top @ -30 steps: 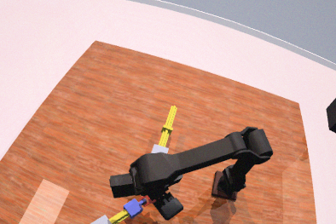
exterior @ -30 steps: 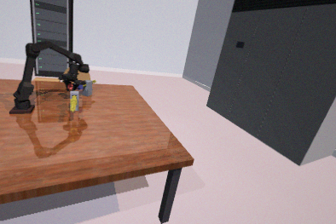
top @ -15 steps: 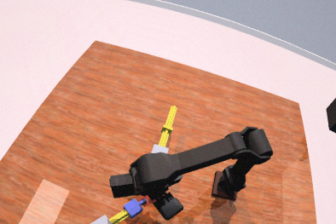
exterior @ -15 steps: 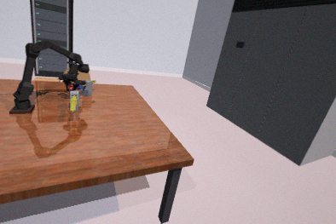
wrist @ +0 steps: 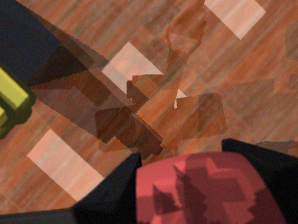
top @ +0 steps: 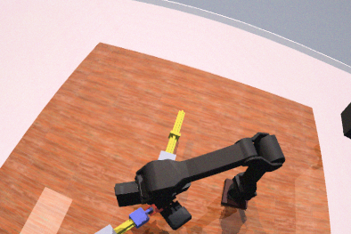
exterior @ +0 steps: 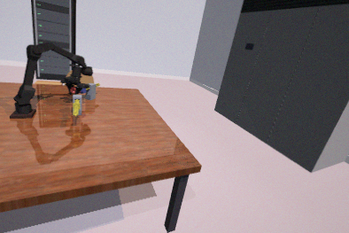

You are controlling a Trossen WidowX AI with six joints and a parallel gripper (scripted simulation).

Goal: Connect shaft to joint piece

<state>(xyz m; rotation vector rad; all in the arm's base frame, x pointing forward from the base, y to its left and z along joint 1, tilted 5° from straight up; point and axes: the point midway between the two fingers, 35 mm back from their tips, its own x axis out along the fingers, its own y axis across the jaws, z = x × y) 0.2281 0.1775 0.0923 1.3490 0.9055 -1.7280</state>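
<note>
My gripper tip is now 10 mm short of the red square joint piece, 20 mm to the right of it and 30 mm below it.
</note>
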